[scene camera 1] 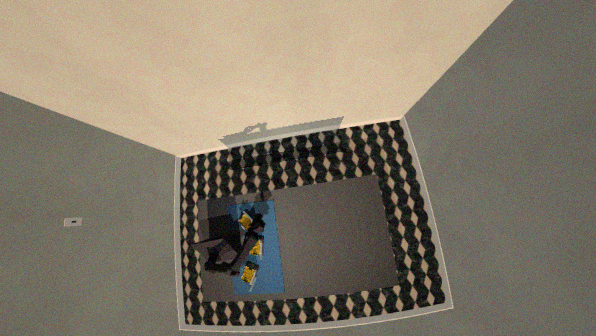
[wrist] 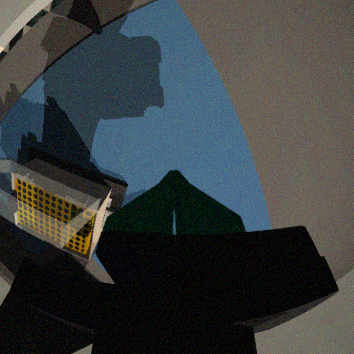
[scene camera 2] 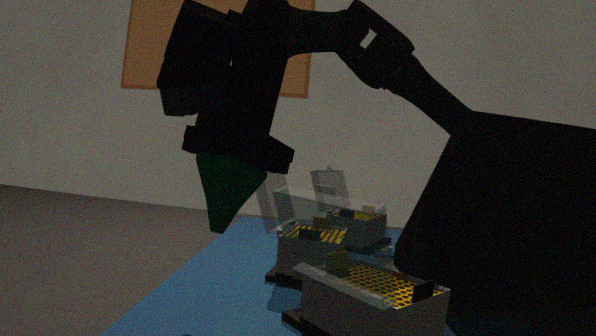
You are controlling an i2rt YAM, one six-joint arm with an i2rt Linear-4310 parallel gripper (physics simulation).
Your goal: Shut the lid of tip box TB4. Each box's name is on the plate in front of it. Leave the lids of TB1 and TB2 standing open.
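Seen in the pictures: gripper, between the fingertips: (wrist: 173,177) (scene camera 2: 216,232); arm's base, origin of its link: (scene camera 1: 214,254) (scene camera 2: 522,206).
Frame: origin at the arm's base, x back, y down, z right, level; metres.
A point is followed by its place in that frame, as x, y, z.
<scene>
Three grey tip boxes with yellow racks stand on a blue mat (scene camera 1: 272,262) {-0.462, 0.123, 0.093} (scene camera 2: 175,292) {-0.480, 0.124, -0.213} (wrist: 200,125) {-0.457, 0.124, -0.268}. In scene camera 2 they are a near box (scene camera 2: 345,310) {-0.281, 0.084, -0.283}, a middle box (scene camera 2: 297,257) and a far box (scene camera 2: 374,232) {-0.268, -0.004, -0.351}. Two clear lid panels, one at the left (scene camera 2: 268,205) {-0.398, 0.022, -0.102} and one at the right (scene camera 2: 330,187) {-0.304, -0.029, -0.311}, stand steeply behind; a clear strip runs along the near box's edge. I cannot read the name plates or tell which box is TB4. One box (wrist: 55,215) {-0.352, -0.014, -0.277} shows left of my gripper (scene camera 2: 216,231) {-0.416, 0.033, -0.255} (wrist: 173,177) {-0.416, 0.033, -0.255}, which is shut, empty and raised above the mat.
The dark arm (scene camera 1: 245,248) {-0.389, -0.247, -0.120} (scene camera 2: 425,90) {-0.179, -0.173, 0.012} reaches over the boxes from its base side. Grey table top (scene camera 1: 335,235) {-1.000, 0.126, -0.116} extends beyond the mat. An orange board (scene camera 2: 145,50) hangs on the wall behind. The arm's shadow falls on the mat.
</scene>
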